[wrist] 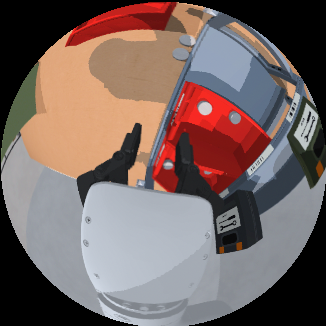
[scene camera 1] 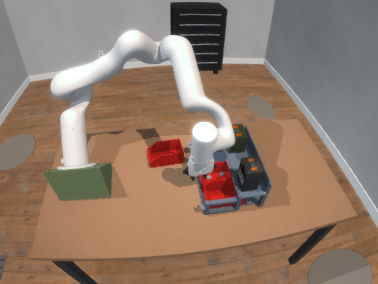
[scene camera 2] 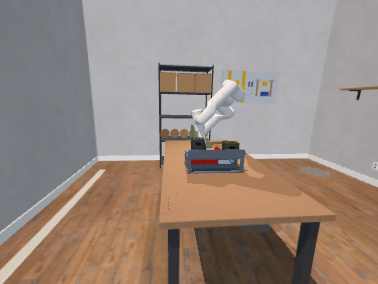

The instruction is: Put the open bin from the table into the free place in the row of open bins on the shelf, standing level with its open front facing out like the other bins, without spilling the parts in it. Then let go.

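Observation:
The open red bin (scene camera 1: 166, 153) (wrist: 125, 22) stands on the table left of the shelf, apart from my gripper; I cannot make out parts in it. The grey-blue shelf (scene camera 1: 221, 204) (scene camera 2: 215, 154) (wrist: 235, 55) holds red open bins (scene camera 1: 218, 189) (scene camera 2: 204, 161) (wrist: 225, 125) with grey discs in them. A bare place in the row shows beside them in the wrist view; my arm covers much of it in scene camera 1. My gripper (scene camera 1: 195, 174) (wrist: 159, 135) is partly open and empty, above the shelf's front edge, one finger over the red bins, the other over the table.
A black case (scene camera 1: 251, 175) (scene camera 2: 198, 144) (wrist: 237, 222) and a dark green case (scene camera 1: 237, 140) (scene camera 2: 230, 145) (wrist: 307, 145) stand on the shelf's rear part. Two grey round knobs (wrist: 183, 47) show at the shelf's front edge. The green arm mount (scene camera 1: 80, 182) is at the table's left.

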